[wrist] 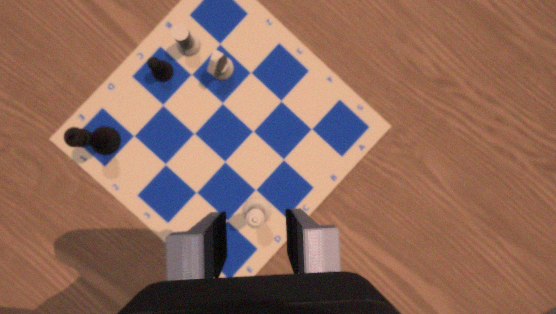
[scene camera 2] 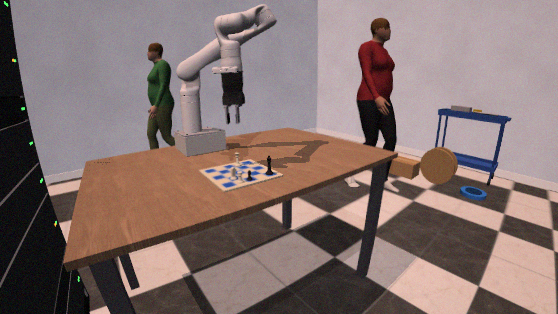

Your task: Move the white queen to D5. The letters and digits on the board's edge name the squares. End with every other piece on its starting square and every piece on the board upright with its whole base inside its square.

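Places are measured from the arm's base along level axes (x left, y down, z back), in centimetres.
Pixels of known places: gripper, fingertip midpoint: (wrist: 256, 232) (scene camera 2: 233, 123); arm's base, link origin: (scene camera 2: 192, 131).
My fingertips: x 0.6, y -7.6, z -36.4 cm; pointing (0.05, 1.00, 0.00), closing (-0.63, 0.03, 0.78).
For each thing: its top centre in the pictures, then the offset to it from my fingertips. "*": a spot on its surface instead. Level surfaces: height alone.
- white queen, top centre: (wrist: 254, 220) (scene camera 2: 237, 151) dx +1.3, dy +10.8, dz +0.3 cm
- board, surface spot: (wrist: 378, 126) (scene camera 2: 201, 170) * dx -11.7, dy +16.1, dz +4.6 cm
- black pawn, top centre: (wrist: 151, 62) (scene camera 2: 249, 170) dx -3.8, dy +12.9, dz -14.1 cm
- tall black piece, top centre: (wrist: 67, 136) (scene camera 2: 269, 155) dx +4.3, dy +9.7, dz -14.4 cm
- white knight, top centre: (wrist: 214, 57) (scene camera 2: 233, 167) dx -7.1, dy +12.1, dz -10.1 cm
- white piece, top centre: (wrist: 179, 31) dx -7.2, dy +12.8, dz -13.8 cm
- wooden table, surface height: dy +16.7 cm
The white queen (scene camera 2: 237, 158) (wrist: 255, 216) stands upright on the cream square D5 of the board (scene camera 2: 204, 171) (wrist: 378, 126), at the board's far side in the scene view. Its base shows inside the square in the wrist view. My gripper (scene camera 2: 233, 121) (wrist: 256, 232) is open and empty, well above the board over the queen, with the fingers apart from it. A black pawn (scene camera 2: 249, 175) (wrist: 162, 71) stands on C1, a tall black piece (scene camera 2: 269, 165) (wrist: 105, 140) on E1, a white knight (scene camera 2: 233, 173) (wrist: 221, 66) on B2 and another white piece (wrist: 186, 42) on B1, all upright.
The board lies on the wooden table (scene camera 2: 135, 200) (wrist: 450, 200), in front of the grey robot base (scene camera 2: 202, 142). Two people stand beyond the table. A blue cart (scene camera 2: 472, 115), a wooden box (scene camera 2: 404, 168) and a blue ring (scene camera 2: 466, 195) are at the right.
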